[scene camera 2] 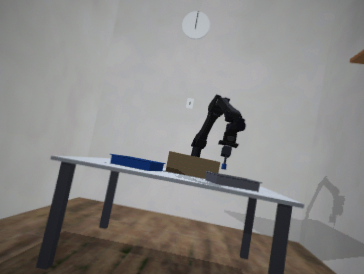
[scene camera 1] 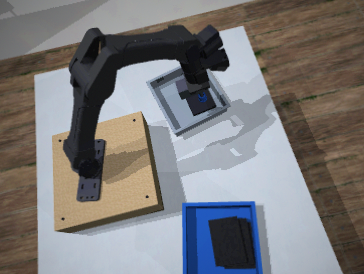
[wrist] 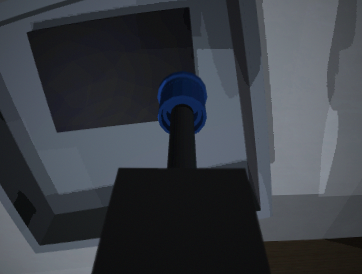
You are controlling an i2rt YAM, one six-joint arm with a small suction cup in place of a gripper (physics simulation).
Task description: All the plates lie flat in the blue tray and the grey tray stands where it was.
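Frame: origin at the arm's base, x ahead, y right, z down, level; millimetres.
Seen in the pictures: hand at its tool point: (scene camera 2: 223,168) (scene camera 1: 203,98) (wrist: 182,94); arm's base at its link origin: (scene camera 2: 194,159) (scene camera 1: 92,169).
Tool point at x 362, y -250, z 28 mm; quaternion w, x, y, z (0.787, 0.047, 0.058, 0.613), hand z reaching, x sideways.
Note:
Offsets run from my tool point to a thing's middle. Level surfaces: height alone.
A dark plate @(dz +73, dx -18, dy -50 mm) (scene camera 1: 204,107) (wrist: 110,70) lies flat in the grey tray @(dz +56, dx -58, dy -44 mm) (scene camera 1: 202,121) (scene camera 2: 235,181) (wrist: 266,110). My suction cup (scene camera 1: 202,97) (scene camera 2: 223,166) (wrist: 182,95) is blue and hangs over this tray with nothing on it. In the wrist view it overlaps the plate's right edge, and in scene camera 2 it is above the tray's rim. Dark plates @(dz +52, dx +51, dy +466 mm) (scene camera 1: 227,242) lie overlapping in the right part of the blue tray @(dz +56, dx +31, dy +477 mm) (scene camera 1: 220,203) (scene camera 2: 136,162); how many are stacked there I cannot tell. The blue tray's near end is cut off in scene camera 1.
The arm's base stands on a wooden block (scene camera 1: 127,165) (scene camera 2: 192,165), left of both trays in scene camera 1. The trays stand apart on the white table @(dz +81 mm) (scene camera 1: 295,230) (scene camera 2: 80,161). The arm reaches over the grey tray and hides part of it in scene camera 1.

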